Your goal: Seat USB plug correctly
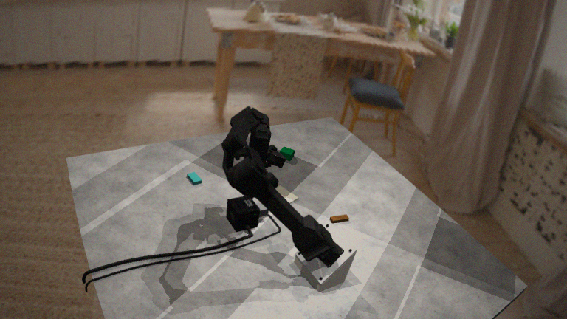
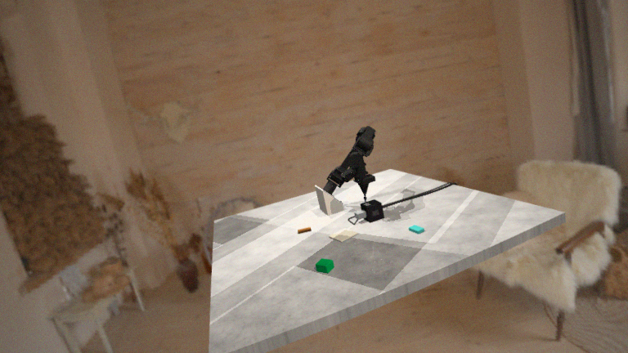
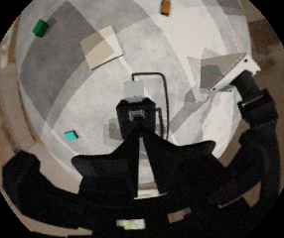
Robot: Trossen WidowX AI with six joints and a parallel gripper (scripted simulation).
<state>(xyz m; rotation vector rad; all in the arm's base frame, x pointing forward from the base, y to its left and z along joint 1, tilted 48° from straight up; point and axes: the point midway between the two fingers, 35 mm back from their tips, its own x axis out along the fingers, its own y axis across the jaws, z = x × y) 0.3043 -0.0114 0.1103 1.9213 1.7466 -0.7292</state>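
The dark USB plug lies 2 cm below my gripper tip. Round my gripper tip: brown block (12 cm behind, 29 cm to the right, 12 cm below); then teal block (27 cm ahead, 7 cm to the left, 12 cm below); then white card (7 cm ahead, 17 cm to the right, 12 cm below).
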